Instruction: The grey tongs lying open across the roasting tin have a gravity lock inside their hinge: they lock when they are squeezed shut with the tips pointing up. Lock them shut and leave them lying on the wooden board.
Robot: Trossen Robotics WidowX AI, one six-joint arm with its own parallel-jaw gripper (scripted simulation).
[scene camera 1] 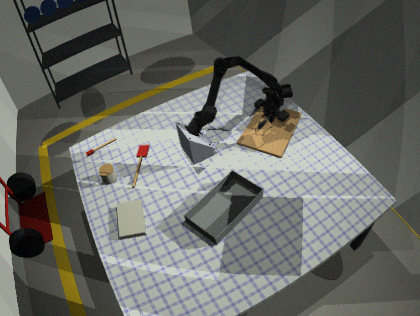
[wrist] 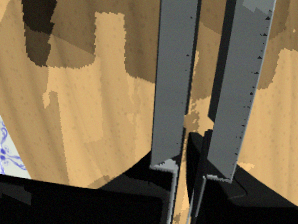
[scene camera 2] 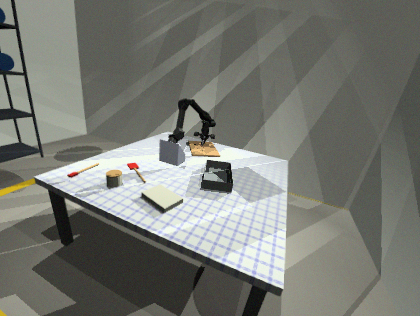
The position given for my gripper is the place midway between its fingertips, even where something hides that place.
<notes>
I see my gripper (wrist: 183, 140), a flat pale slab (scene camera 1: 131, 223), a wooden board (scene camera 1: 273, 138) and a roasting tin (scene camera 1: 221, 209).
The wooden board also shows in the wrist view (wrist: 84, 84). The roasting tin is seen too in scene camera 2 (scene camera 2: 218, 176). The wrist view does not show the flat pale slab: it is out of frame.
</notes>
